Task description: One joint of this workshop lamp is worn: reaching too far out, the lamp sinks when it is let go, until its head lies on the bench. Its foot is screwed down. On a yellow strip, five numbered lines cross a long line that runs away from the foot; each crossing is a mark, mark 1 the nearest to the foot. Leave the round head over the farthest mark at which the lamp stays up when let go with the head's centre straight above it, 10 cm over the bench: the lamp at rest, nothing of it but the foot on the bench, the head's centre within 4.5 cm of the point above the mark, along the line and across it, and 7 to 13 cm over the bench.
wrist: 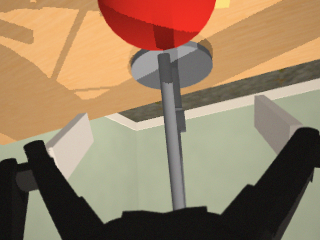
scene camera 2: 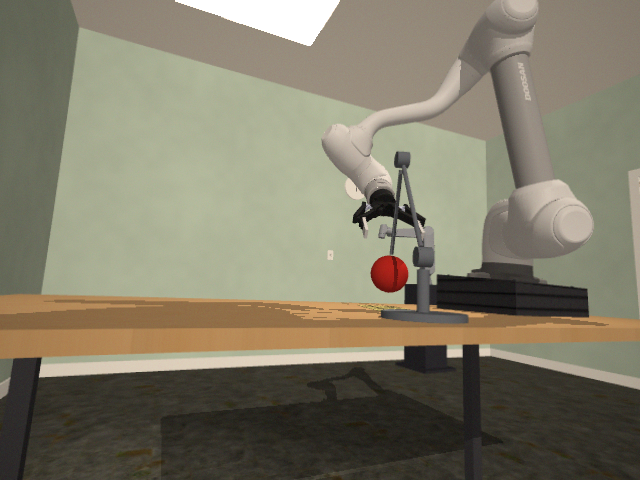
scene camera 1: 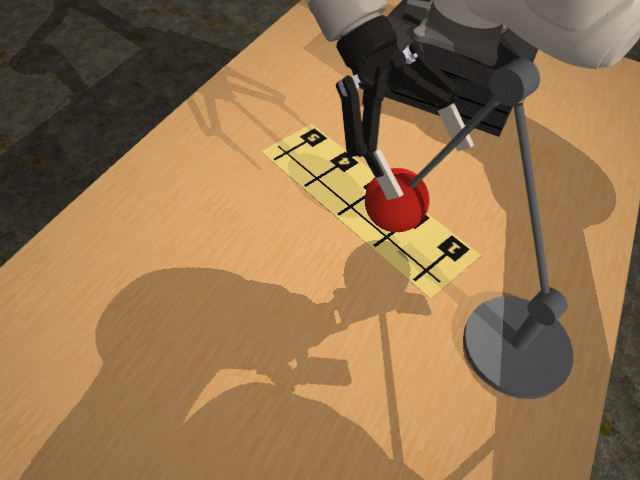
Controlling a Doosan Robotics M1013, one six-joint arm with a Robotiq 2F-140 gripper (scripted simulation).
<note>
The pictures show: my gripper, a lamp head, a grey foot and a yellow strip.
My gripper is seen too in the wrist view and in scene camera 2.
</note>
